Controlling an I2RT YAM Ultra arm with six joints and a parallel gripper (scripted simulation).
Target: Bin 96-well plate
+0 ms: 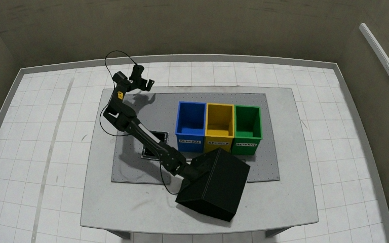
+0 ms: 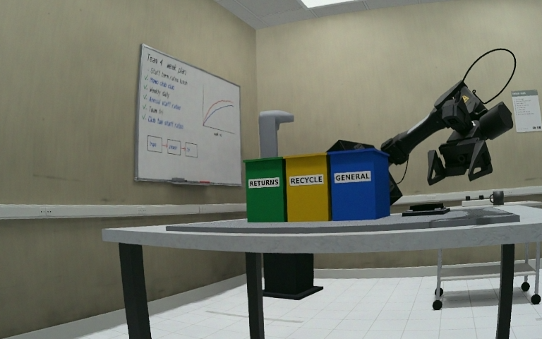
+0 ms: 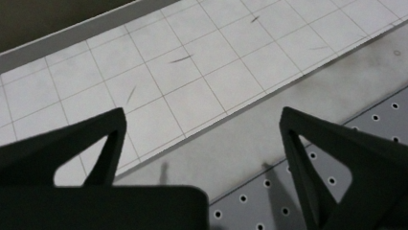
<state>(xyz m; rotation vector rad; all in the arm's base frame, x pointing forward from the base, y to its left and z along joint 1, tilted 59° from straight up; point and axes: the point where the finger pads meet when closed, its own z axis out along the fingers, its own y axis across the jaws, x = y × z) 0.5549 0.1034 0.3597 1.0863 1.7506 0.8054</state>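
Right now the black 96-well plate is 370 mm behind my hand, 120 mm to the right of it and 60 mm below it. The rest, counted from my hand: yellow recycle bin: 280 mm behind, 430 mm to the right, 10 mm above; then plate nest N1: 370 mm behind, 120 mm to the right, 80 mm below; then blue general bin: 290 mm behind, 300 mm to the right, 10 mm above.
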